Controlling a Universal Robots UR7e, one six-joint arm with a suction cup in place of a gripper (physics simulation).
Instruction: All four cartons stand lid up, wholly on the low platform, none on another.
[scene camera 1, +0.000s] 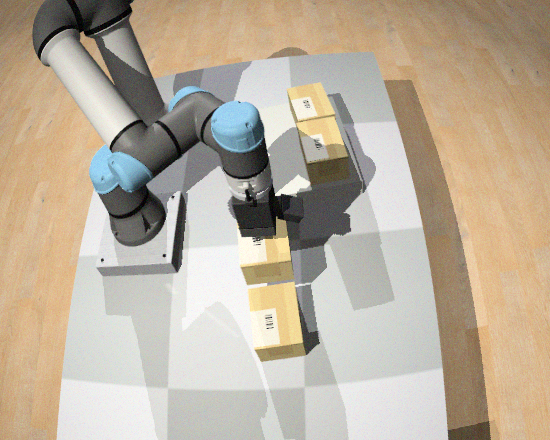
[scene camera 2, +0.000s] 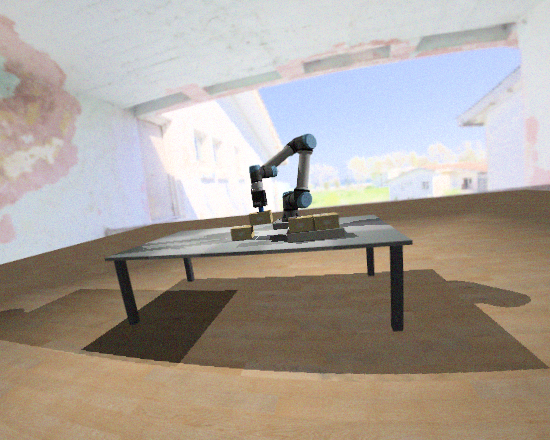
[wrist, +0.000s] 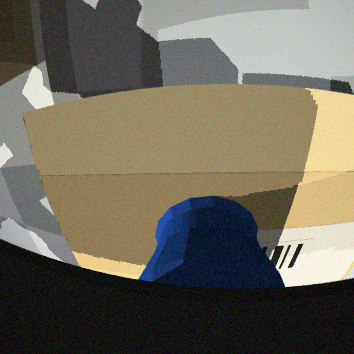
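Seen in the pictures: hand at its tool point: (scene camera 2: 261, 213) (wrist: 204, 216); arm's base at its link origin: (scene camera 1: 138, 221).
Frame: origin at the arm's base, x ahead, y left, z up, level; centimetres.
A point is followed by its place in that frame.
Observation:
My suction gripper (scene camera 2: 261, 209) (wrist: 210, 240) is on and holds a yellow-brown carton (scene camera 1: 277, 255) @(x 33.8, y -23.5, z 12.2 cm) (scene camera 2: 261, 218) @(x 36.0, y -16.8, z 8.6 cm) (wrist: 150, 135) @(x 35.0, y -15.6, z 12.4 cm) by its top, roughly level and raised above the table. In scene camera 1 the tool hides the cup and part of this carton. Another carton (scene camera 1: 287, 315) @(x 33.6, y -32.0, z 3.6 cm) (scene camera 2: 242, 233) @(x 35.8, y -30.7, z 0.0 cm) stands on the table beyond it, label up. Two cartons stand end to end on the low platform (scene camera 1: 297, 186) @(x 39.5, y 1.2, z 0.7 cm) (scene camera 2: 316, 236) @(x 54.2, y 16.0, z -2.3 cm), labels up: the far one (scene camera 1: 311, 100) @(x 47.0, y 22.2, z 8.4 cm) (scene camera 2: 326, 221) @(x 51.3, y 22.5, z 5.0 cm) and the near one (scene camera 1: 325, 140) @(x 47.7, y 7.0, z 8.4 cm) (scene camera 2: 301, 224) @(x 51.6, y 8.4, z 4.8 cm) (wrist: 15, 30) @(x 46.1, y 0.9, z 3.1 cm).
The arm's base plate (scene camera 1: 137, 262) @(x 0.5, y -12.3, z 0.6 cm) stands on the table (scene camera 1: 235, 410) @(x 20.0, y -49.4, z -4.1 cm) (scene camera 2: 180, 247) @(x 43.7, y -71.7, z -4.1 cm), left of the held carton in scene camera 1. The platform lies to the upper right of the held carton there, partly in the arm's shadow.

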